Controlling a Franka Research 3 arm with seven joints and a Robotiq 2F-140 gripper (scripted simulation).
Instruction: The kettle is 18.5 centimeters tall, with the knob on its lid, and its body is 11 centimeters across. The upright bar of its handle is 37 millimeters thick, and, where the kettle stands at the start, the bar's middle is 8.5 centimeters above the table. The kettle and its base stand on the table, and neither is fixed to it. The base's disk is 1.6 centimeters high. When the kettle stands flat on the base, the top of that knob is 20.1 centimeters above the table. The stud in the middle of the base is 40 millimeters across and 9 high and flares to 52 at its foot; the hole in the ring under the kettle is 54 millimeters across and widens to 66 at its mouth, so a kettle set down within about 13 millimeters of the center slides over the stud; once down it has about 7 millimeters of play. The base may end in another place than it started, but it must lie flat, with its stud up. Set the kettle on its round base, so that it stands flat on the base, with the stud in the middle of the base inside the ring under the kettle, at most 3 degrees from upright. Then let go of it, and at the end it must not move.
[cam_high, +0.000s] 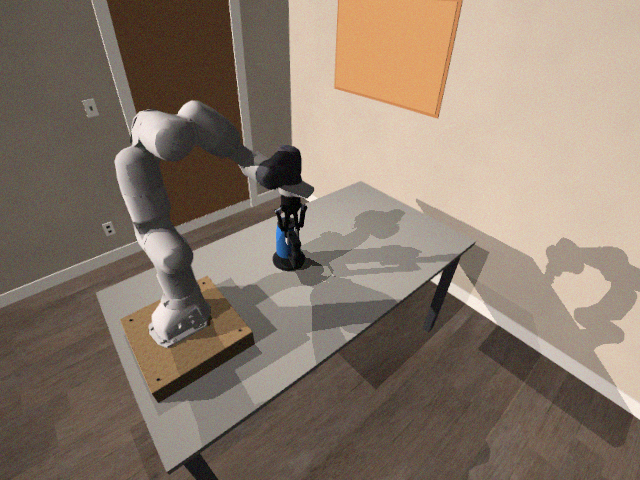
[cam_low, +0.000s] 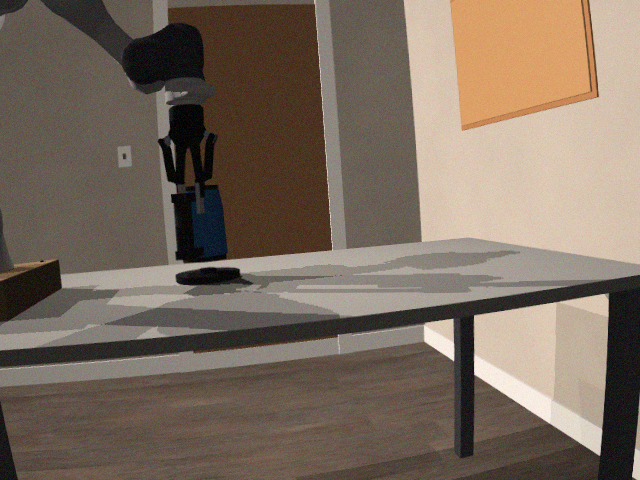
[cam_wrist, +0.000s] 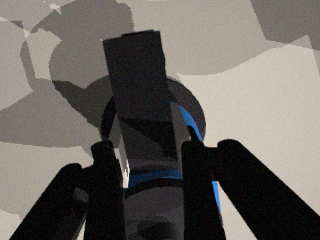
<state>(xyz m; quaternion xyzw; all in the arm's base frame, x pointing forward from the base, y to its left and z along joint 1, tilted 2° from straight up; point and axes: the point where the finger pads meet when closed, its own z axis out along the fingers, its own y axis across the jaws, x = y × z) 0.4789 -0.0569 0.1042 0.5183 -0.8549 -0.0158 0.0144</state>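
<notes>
Now: hand 1 cm short of the blue kettle, 2 cm to the right of it and 5 cm above it. Also, from my hand: round black base 3 cm ahead, 6 cm to the left, 18 cm below.
</notes>
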